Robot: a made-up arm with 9 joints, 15 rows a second.
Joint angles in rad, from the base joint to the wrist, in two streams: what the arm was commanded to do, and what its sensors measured. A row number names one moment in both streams.
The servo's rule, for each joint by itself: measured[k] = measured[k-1] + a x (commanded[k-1-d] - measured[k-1]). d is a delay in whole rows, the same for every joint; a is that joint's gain. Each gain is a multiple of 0.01, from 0.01 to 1. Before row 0 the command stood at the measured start. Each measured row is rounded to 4 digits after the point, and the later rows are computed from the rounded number. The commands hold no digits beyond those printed.
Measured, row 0:
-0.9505 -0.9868 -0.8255 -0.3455 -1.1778 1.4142 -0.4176 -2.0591 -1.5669
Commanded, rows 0 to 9:
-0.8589 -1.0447 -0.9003 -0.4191 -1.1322 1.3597 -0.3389 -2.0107 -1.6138
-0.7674 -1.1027 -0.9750 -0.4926 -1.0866 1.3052 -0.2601 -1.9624 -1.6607
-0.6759 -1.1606 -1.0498 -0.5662 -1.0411 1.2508 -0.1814 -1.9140 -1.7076
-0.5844 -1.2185 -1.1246 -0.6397 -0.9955 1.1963 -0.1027 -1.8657 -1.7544
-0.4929 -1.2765 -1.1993 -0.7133 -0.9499 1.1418 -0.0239 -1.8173 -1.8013
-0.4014 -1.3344 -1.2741 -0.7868 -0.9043 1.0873 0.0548 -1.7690 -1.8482
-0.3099 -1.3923 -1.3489 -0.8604 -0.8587 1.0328 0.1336 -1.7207 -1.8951
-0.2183 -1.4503 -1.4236 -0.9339 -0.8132 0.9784 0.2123 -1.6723 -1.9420
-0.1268 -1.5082 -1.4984 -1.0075 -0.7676 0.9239 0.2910 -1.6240 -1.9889
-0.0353 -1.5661 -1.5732 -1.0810 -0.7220 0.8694 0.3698 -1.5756 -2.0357
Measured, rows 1 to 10:
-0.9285 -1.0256 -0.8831 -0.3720 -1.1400 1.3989 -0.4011 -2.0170 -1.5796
-0.8898 -1.0773 -0.9539 -0.4154 -1.0957 1.3727 -0.3715 -1.9695 -1.6015
-0.8385 -1.1331 -1.0277 -0.4697 -1.0504 1.3386 -0.3316 -1.9212 -1.6301
-0.7775 -1.1903 -1.1023 -0.5309 -1.0048 1.2988 -0.2835 -1.8729 -1.6637
-0.7092 -1.2481 -1.1770 -0.5966 -0.9592 1.2548 -0.2290 -1.8245 -1.7009
-0.6353 -1.3059 -1.2518 -0.6651 -0.9136 1.2079 -0.1694 -1.7762 -1.7407
-0.5572 -1.3638 -1.3266 -0.7354 -0.8680 1.1589 -0.1058 -1.7279 -1.7824
-0.4759 -1.4218 -1.4013 -0.8069 -0.8225 1.1084 -0.0390 -1.6795 -1.8255
-0.3921 -1.4797 -1.4761 -0.8791 -0.7769 1.0567 0.0303 -1.6312 -1.8696
-0.3065 -1.5376 -1.5509 -0.9518 -0.7313 1.0043 0.1016 -1.5828 -1.9144
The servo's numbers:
d 0
a 0.24 0.67 0.77 0.36 0.83 0.28 0.21 0.87 0.27

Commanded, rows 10 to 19:
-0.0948 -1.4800 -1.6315 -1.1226 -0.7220 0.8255 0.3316 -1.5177 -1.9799
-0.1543 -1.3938 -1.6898 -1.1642 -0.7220 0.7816 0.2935 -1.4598 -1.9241
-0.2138 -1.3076 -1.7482 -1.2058 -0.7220 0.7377 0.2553 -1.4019 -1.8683
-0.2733 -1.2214 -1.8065 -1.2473 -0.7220 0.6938 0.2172 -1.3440 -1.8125
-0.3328 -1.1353 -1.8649 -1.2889 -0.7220 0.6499 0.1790 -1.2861 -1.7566
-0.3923 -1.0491 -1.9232 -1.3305 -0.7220 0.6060 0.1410 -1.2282 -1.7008
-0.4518 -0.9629 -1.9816 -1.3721 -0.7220 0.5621 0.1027 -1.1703 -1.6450
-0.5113 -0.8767 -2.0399 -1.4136 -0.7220 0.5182 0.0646 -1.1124 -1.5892
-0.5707 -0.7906 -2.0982 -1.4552 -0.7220 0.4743 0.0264 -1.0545 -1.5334
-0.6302 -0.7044 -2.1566 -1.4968 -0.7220 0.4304 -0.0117 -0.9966 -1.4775
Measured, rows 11 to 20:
-0.2557 -1.4990 -1.6130 -1.0133 -0.7236 0.9542 0.1499 -1.5262 -1.9321
-0.2314 -1.4285 -1.6721 -1.0676 -0.7223 0.9059 0.1801 -1.4684 -1.9299
-0.2272 -1.3475 -1.7307 -1.1174 -0.7221 0.8588 0.1959 -1.4105 -1.9133
-0.2383 -1.2630 -1.7891 -1.1642 -0.7220 0.8126 0.2004 -1.3526 -1.8861
-0.2610 -1.1774 -1.8475 -1.2091 -0.7220 0.7670 0.1959 -1.2947 -1.8511
-0.2925 -1.0914 -1.9058 -1.2528 -0.7220 0.7219 0.1844 -1.2368 -1.8105
-0.3307 -1.0053 -1.9642 -1.2957 -0.7220 0.6772 0.1672 -1.1789 -1.7658
-0.3740 -0.9191 -2.0225 -1.3381 -0.7220 0.6327 0.1457 -1.1210 -1.7181
-0.4212 -0.8330 -2.0808 -1.3803 -0.7220 0.5883 0.1206 -1.0631 -1.6682
-0.4714 -0.7468 -2.1392 -1.4222 -0.7220 0.5441 0.0928 -1.0052 -1.6167

